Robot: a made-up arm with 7 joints. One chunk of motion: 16 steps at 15 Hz.
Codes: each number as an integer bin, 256 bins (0 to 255) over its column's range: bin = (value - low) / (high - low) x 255, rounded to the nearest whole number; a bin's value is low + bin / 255 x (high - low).
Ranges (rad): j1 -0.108..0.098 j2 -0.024..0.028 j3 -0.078..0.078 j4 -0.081..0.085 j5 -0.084..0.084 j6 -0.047..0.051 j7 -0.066..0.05
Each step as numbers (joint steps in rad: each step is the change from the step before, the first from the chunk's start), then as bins.
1 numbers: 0.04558 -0.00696 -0.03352 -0.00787 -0.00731 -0.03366 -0.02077
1 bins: 190 84 73 112 116 35 99
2 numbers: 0.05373 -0.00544 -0.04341 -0.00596 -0.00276 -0.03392 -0.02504
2 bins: 200 91 57 115 123 34 90
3 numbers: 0.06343 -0.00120 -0.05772 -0.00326 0.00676 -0.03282 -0.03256
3 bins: 212 112 33 119 138 37 74
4 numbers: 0.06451 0.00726 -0.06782 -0.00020 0.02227 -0.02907 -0.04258
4 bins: 214 153 17 124 161 47 51
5 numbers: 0.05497 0.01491 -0.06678 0.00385 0.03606 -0.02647 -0.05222
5 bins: 202 191 18 130 182 53 30
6 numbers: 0.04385 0.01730 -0.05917 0.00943 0.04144 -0.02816 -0.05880
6 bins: 188 203 31 139 190 49 16
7 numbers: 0.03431 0.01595 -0.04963 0.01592 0.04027 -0.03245 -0.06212
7 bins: 176 196 46 149 189 38 9
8 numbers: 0.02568 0.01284 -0.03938 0.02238 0.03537 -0.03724 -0.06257
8 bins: 165 181 63 159 181 25 8
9 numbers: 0.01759 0.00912 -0.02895 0.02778 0.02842 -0.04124 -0.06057
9 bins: 155 162 80 167 171 15 12
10 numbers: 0.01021 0.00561 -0.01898 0.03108 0.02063 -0.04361 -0.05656
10 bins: 146 145 96 172 159 9 21
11 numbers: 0.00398 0.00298 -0.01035 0.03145 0.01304 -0.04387 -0.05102
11 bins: 139 132 111 173 147 8 33
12 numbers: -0.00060 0.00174 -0.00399 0.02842 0.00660 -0.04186 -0.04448
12 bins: 133 126 121 168 138 13 47
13 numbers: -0.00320 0.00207 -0.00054 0.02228 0.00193 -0.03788 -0.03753
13 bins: 130 128 127 159 130 24 63
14 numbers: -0.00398 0.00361 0.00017 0.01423 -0.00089 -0.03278 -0.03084
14 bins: 129 135 128 146 126 37 77
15 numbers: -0.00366 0.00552 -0.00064 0.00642 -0.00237 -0.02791 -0.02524
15 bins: 129 145 126 134 124 50 90
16 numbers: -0.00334 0.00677 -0.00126 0.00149 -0.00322 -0.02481 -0.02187
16 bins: 130 151 125 127 123 58 97
